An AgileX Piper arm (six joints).
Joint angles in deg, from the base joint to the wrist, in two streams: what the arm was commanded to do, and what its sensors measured. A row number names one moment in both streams.
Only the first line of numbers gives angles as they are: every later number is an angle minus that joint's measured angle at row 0.
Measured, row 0: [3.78 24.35 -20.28 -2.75 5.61 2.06]
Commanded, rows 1 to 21: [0.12 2.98 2.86 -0.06 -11.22 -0.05]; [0.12 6.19 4.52 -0.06 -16.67 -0.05]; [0.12 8.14 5.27 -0.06 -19.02 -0.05]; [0.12 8.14 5.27 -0.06 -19.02 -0.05]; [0.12 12.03 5.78 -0.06 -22.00 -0.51]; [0.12 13.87 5.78 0.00 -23.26 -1.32]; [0.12 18.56 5.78 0.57 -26.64 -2.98]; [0.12 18.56 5.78 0.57 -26.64 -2.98]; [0.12 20.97 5.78 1.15 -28.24 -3.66]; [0.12 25.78 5.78 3.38 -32.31 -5.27]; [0.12 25.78 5.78 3.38 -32.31 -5.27]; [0.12 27.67 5.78 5.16 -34.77 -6.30]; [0.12 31.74 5.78 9.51 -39.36 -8.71]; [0.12 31.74 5.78 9.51 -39.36 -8.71]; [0.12 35.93 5.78 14.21 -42.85 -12.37]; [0.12 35.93 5.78 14.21 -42.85 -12.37]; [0.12 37.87 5.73 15.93 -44.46 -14.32]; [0.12 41.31 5.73 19.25 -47.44 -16.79]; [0.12 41.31 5.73 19.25 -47.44 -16.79]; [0.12 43.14 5.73 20.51 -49.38 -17.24]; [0.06 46.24 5.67 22.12 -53.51 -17.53]
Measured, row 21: [0.06 43.09 5.55 18.96 -47.21 -15.70]
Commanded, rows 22 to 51: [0.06 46.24 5.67 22.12 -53.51 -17.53]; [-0.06 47.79 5.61 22.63 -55.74 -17.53]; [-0.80 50.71 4.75 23.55 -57.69 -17.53]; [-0.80 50.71 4.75 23.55 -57.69 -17.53]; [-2.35 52.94 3.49 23.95 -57.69 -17.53]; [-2.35 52.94 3.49 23.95 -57.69 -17.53]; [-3.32 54.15 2.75 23.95 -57.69 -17.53]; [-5.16 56.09 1.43 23.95 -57.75 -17.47]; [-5.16 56.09 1.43 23.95 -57.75 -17.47]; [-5.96 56.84 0.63 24.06 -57.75 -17.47]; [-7.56 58.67 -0.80 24.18 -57.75 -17.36]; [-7.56 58.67 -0.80 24.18 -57.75 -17.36]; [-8.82 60.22 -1.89 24.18 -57.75 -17.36]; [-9.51 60.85 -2.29 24.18 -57.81 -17.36]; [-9.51 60.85 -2.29 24.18 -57.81 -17.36]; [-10.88 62.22 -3.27 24.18 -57.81 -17.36]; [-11.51 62.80 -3.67 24.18 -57.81 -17.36]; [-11.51 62.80 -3.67 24.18 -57.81 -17.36]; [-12.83 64.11 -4.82 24.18 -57.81 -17.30]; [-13.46 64.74 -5.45 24.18 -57.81 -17.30]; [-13.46 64.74 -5.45 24.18 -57.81 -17.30]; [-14.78 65.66 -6.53 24.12 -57.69 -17.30]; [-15.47 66.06 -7.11 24.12 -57.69 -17.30]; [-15.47 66.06 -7.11 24.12 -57.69 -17.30]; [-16.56 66.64 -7.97 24.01 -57.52 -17.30]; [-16.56 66.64 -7.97 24.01 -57.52 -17.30]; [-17.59 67.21 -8.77 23.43 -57.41 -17.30]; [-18.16 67.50 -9.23 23.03 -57.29 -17.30]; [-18.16 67.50 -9.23 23.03 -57.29 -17.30]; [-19.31 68.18 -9.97 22.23 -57.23 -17.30]
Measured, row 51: [-17.65 67.61 -8.60 22.57 -56.32 -17.19]
